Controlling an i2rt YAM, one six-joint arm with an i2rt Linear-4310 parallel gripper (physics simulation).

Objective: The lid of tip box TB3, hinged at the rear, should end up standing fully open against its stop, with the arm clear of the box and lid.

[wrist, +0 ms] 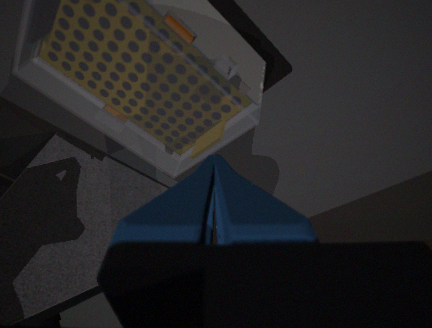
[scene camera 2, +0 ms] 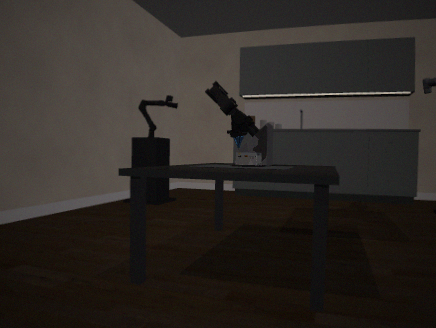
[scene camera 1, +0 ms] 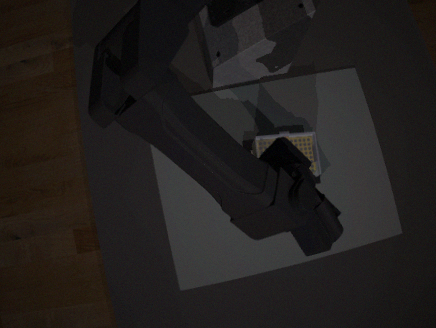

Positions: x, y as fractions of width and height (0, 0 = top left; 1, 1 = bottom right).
Scene:
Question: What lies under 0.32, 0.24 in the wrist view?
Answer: A clear lid.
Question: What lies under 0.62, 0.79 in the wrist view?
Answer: My gripper.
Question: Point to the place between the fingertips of my gripper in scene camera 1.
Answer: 0.61, 0.50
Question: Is my gripper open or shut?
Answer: Shut.

